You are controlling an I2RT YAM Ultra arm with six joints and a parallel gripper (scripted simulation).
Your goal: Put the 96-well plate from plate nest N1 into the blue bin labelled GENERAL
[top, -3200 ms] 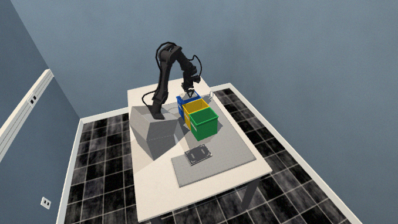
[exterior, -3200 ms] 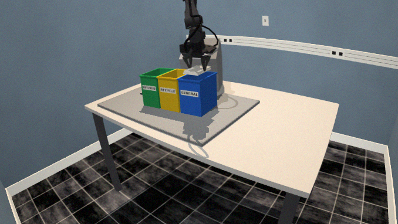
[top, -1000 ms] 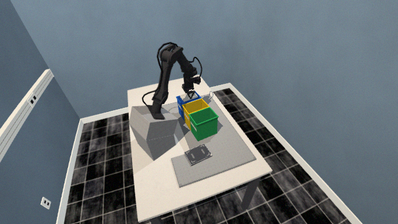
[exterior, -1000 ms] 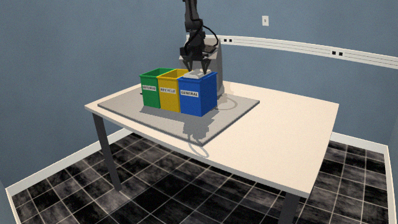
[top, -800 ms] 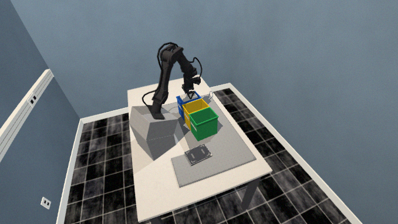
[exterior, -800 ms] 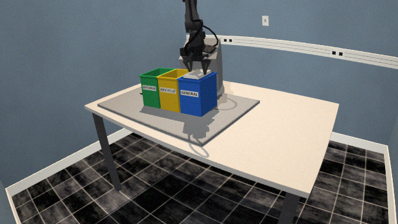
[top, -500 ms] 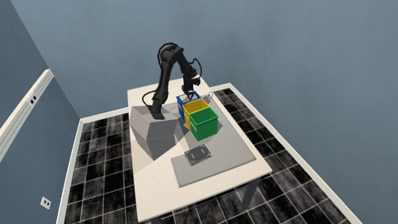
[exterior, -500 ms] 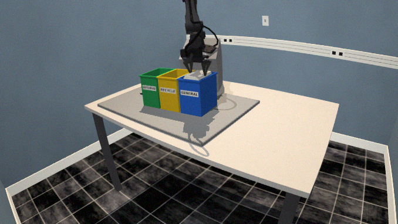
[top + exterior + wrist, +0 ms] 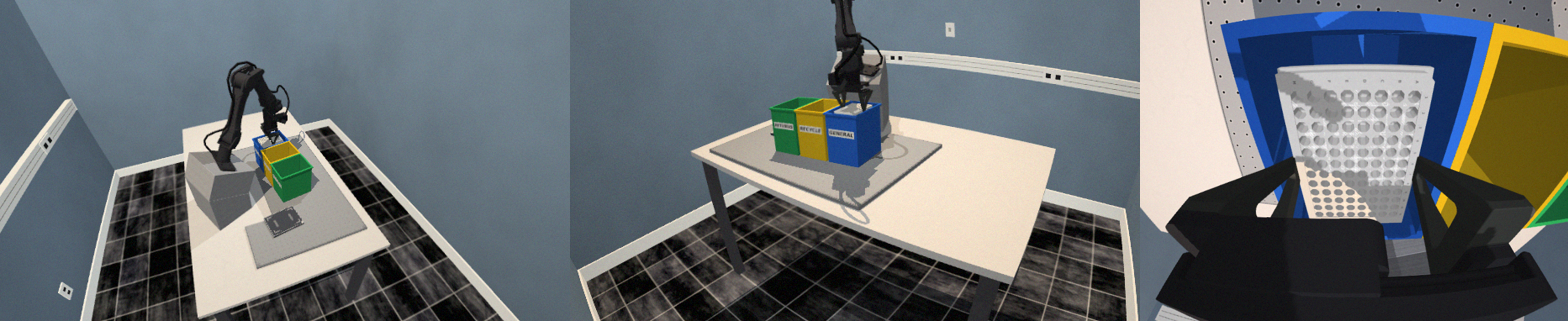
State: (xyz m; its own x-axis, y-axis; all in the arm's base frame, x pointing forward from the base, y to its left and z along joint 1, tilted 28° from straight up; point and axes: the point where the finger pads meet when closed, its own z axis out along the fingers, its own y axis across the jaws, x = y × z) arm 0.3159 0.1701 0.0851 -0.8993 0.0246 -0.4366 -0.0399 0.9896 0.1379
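Right now the white 96-well plate is 10 mm below my hand. From my hand the other things lie so: green returns bin: 260 mm to the right, 90 mm below, 10 mm ahead; yellow recycle bin: 130 mm to the right, 90 mm below, 10 mm ahead; blue general bin: 90 mm below.
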